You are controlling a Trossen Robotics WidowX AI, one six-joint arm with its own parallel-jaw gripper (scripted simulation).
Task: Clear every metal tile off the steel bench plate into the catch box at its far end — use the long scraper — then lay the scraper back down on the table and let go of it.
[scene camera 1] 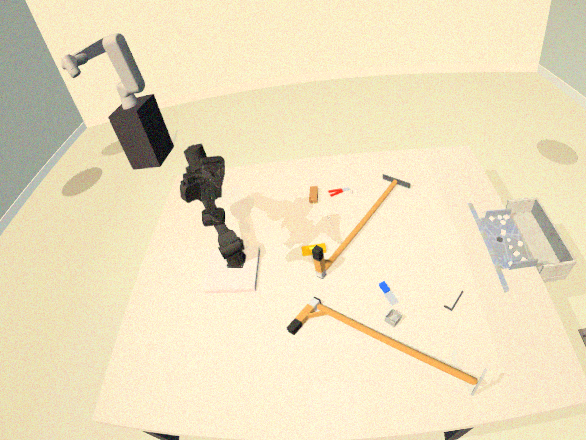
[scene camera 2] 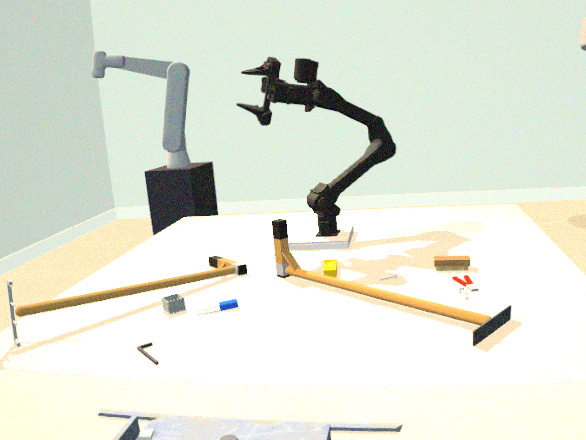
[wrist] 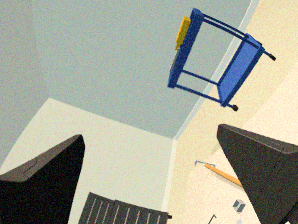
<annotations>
The gripper shows in scene camera 1, in scene camera 2 and in the wrist view (pixel 153 136). The same spot on the gripper: (scene camera 1: pixel 215 171) is (scene camera 2: pixel 265 68).
</annotations>
